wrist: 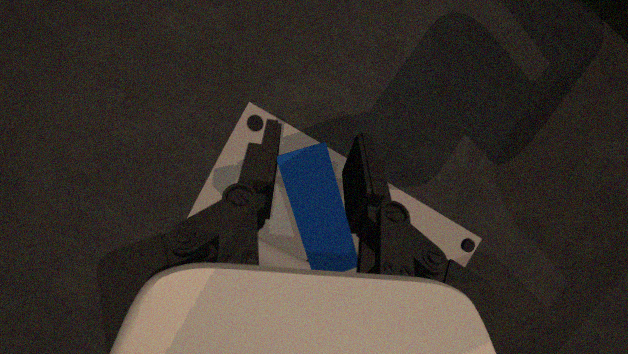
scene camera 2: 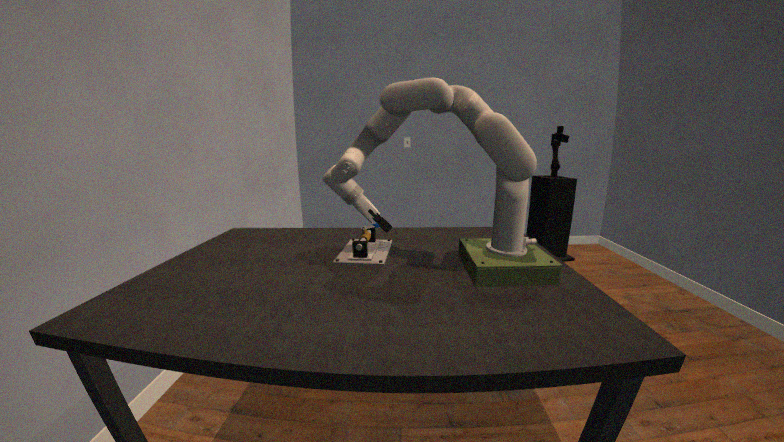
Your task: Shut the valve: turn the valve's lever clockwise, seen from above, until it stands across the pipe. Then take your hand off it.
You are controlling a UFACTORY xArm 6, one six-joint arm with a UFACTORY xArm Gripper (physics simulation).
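The valve's blue lever (scene camera 2: 376, 225) (wrist: 319, 210) lies between my fingers and stands slantwise to the edges of the pale base plate (scene camera 2: 344, 258) (wrist: 450, 234). My gripper (scene camera 2: 385, 224) (wrist: 314, 147) is shut on the lever, which sits askew between the two finger pads. In the scene view the yellow valve body (scene camera 2: 366, 235) stands on the plate behind a black end block (scene camera 2: 359, 249). A second black block (scene camera 2: 372, 235) stands farther back. The pipe is mostly hidden in the wrist view, so the lever's exact angle to it is hard to tell.
The arm stands on a green base box (scene camera 2: 516, 274) at the right of the dark table (scene camera 2: 329, 329). A black pedestal (scene camera 2: 551, 216) with a small dark device stands on the floor beyond the table. The arm casts shadows beside the plate.
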